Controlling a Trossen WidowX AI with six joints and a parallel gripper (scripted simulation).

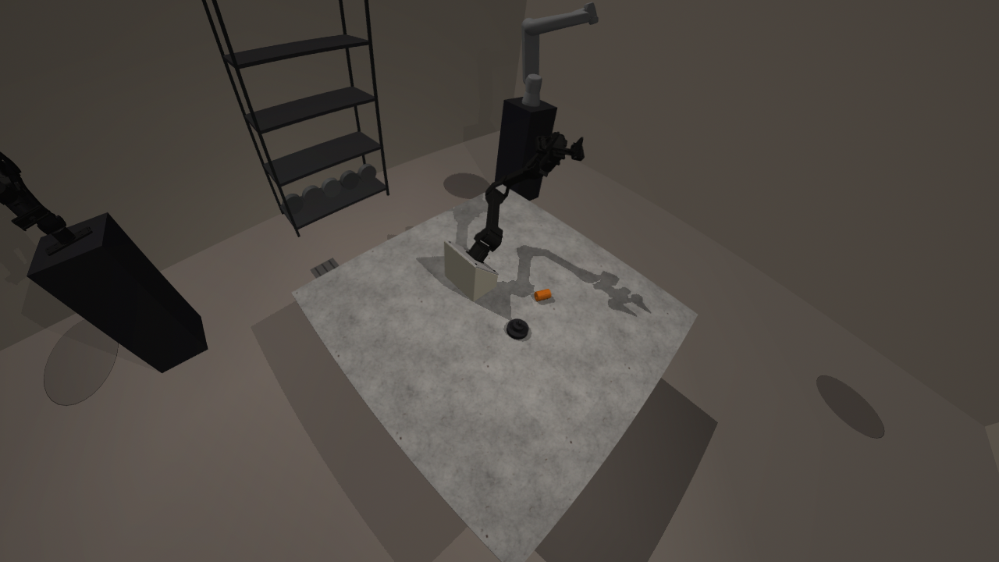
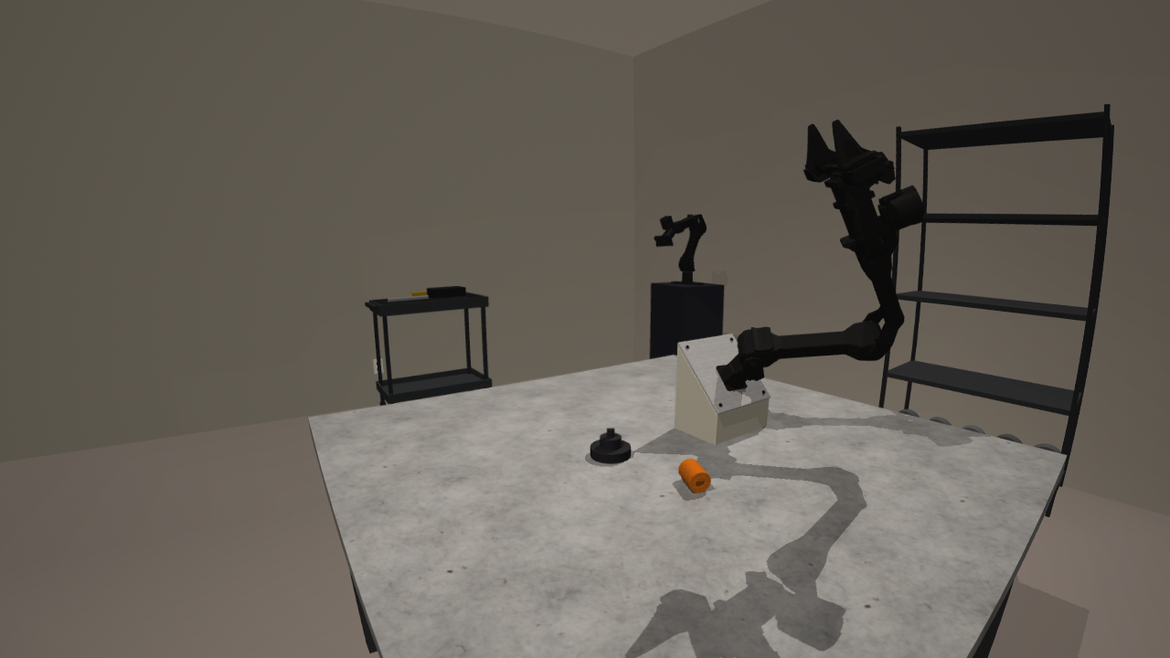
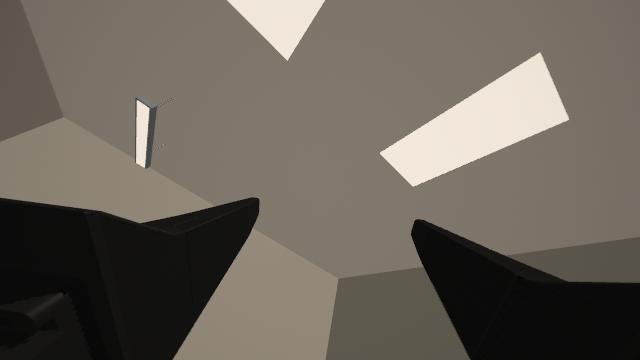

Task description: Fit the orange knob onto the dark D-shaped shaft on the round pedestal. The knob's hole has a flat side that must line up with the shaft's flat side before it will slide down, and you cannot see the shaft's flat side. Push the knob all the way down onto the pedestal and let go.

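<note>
Now: the orange knob 62 cm below my gripper tip, 15 cm ahead of it and 13 cm to the right of it. From my gripper tip the other things lie so: dark round pedestal 60 cm below, 32 cm to the right, 21 cm ahead.
</note>
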